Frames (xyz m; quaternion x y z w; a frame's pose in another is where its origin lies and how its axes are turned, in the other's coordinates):
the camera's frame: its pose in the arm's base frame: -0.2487 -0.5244 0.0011 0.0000 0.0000 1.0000 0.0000
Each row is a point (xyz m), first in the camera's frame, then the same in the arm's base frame.
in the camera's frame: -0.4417 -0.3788 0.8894
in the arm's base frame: 0.1930 -0.1456 0.8905
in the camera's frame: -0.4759 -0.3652 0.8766
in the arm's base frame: 0.2272 -0.1592 0.8777
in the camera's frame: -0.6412 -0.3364 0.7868
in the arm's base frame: 0.3925 -0.1880 0.7879
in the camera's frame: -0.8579 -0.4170 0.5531
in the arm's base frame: 0.6092 -0.1074 0.5542
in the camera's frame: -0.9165 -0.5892 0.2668
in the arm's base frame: 0.6678 0.0648 0.2679
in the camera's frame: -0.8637 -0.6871 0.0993
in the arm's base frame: 0.6150 0.1627 0.1004
